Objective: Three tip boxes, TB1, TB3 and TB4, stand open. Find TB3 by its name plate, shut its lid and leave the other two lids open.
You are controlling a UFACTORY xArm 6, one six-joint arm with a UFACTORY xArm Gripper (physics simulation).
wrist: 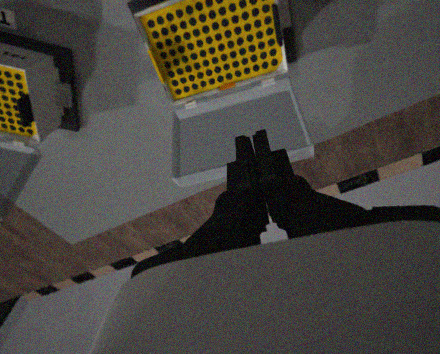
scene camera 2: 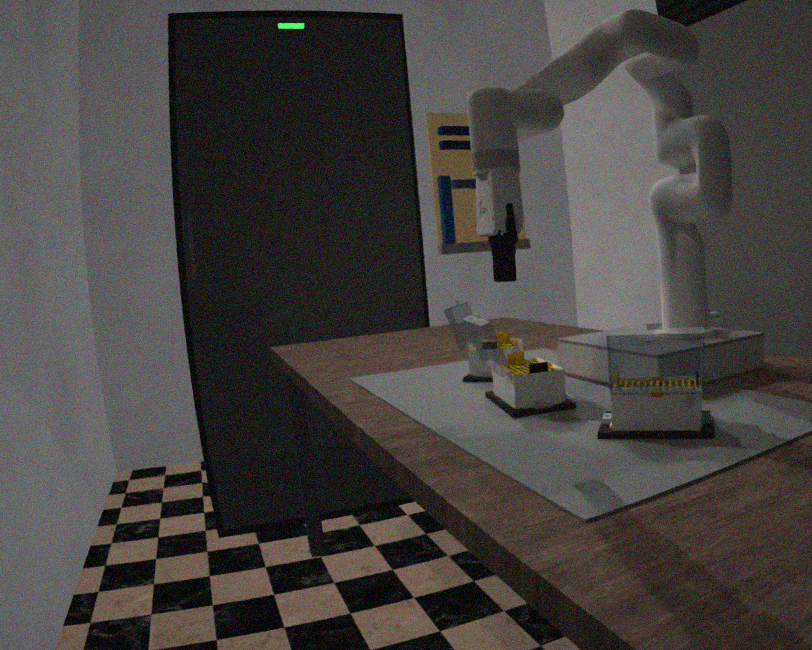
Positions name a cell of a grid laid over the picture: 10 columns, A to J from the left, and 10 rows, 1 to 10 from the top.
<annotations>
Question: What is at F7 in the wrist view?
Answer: My gripper.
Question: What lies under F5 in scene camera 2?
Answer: A clear lid.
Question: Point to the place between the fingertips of my gripper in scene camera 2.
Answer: G5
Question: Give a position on a clear lid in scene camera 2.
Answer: I6
</annotations>
